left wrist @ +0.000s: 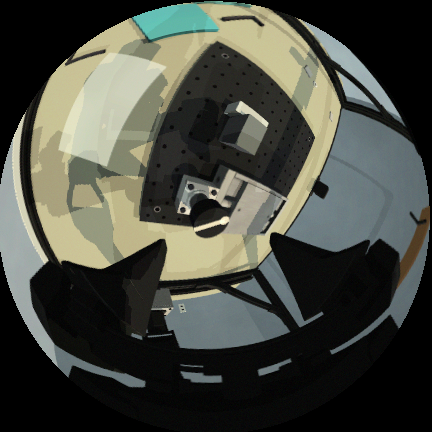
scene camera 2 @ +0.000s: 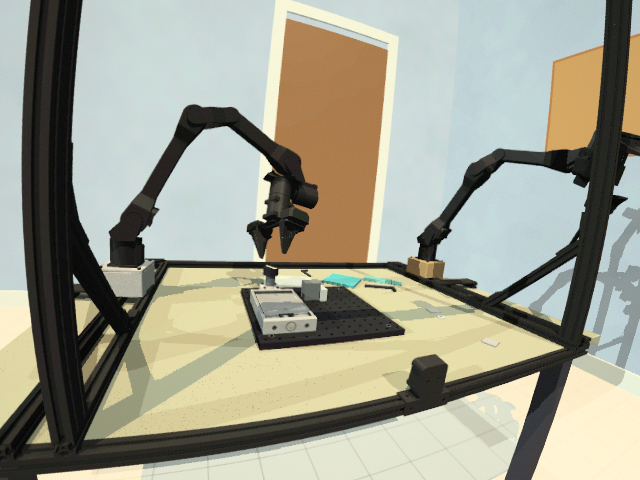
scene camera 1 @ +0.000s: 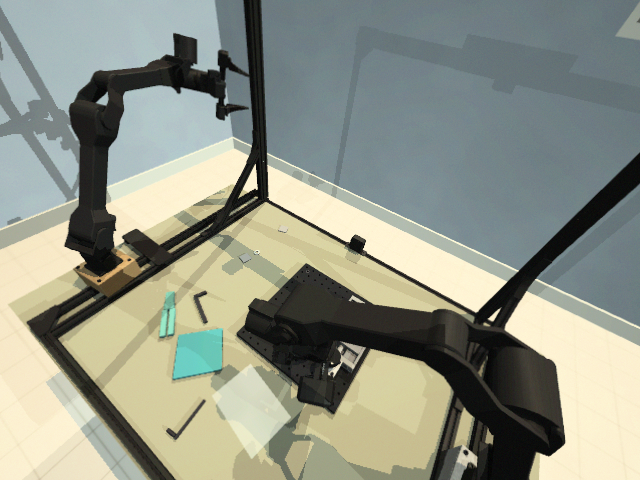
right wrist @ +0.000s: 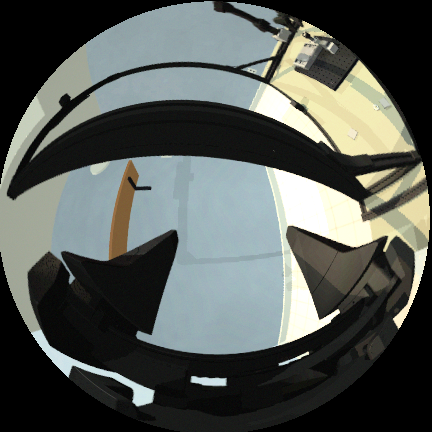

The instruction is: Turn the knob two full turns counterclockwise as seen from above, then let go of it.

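Seen in the pictures: left gripper, between the fingertips: [left wrist: 218,241] [scene camera 2: 272,256] [scene camera 1: 332,352]; right gripper, between the fingertips: [scene camera 2: 635,177] [right wrist: 234,233]; left arm's base, origin of its link: [left wrist: 153,312] [scene camera 2: 126,263]; right arm's base, origin of its link: [scene camera 2: 426,259] [scene camera 1: 104,263].
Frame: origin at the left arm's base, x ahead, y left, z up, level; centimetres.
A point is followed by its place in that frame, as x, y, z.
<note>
The knob [scene camera 1: 333,356] [scene camera 2: 270,271] @(33.2, -2.7, 0.1) [left wrist: 206,227] @(33.0, -0.5, 0.8) is a black round cap with a white pointer line, upright on a small light square mount on the perforated plate. In the left wrist view its line runs from lower left to a rounded end at the right. My left gripper [scene camera 2: 272,253] @(33.6, -0.3, 3.3) [left wrist: 218,241] @(33.6, -0.3, 3.3) is open and empty, pointing down a short way above the knob, fingers apart from it. In scene camera 1 the left arm hides part of the mount. My right gripper [scene camera 1: 248,91] @(101.6, -37.1, 30.0) [right wrist: 234,233] @(101.6, -37.1, 30.0) is open and empty, raised high and far from the knob.
The black perforated plate [scene camera 2: 361,336] @(49.1, -22.5, -7.2) [left wrist: 210,65] @(51.0, 6.1, -6.8) also bears a light grey box-shaped device [scene camera 2: 284,326] @(34.2, -20.9, -5.4) [left wrist: 250,207] @(35.2, -9.9, -3.9) beside the knob and a grey block [scene camera 2: 310,289] @(43.2, -3.4, -4.0) [left wrist: 243,134] @(43.0, -0.9, -2.4). A teal square [scene camera 1: 199,353] @(58.8, 17.4, -7.1), teal piece [scene camera 1: 168,315] @(72.9, 17.0, -6.9) and two hex keys [scene camera 1: 201,308] @(69.1, 10.3, -7.3) [scene camera 1: 189,417] @(49.0, 26.0, -7.5) lie on the table.
</note>
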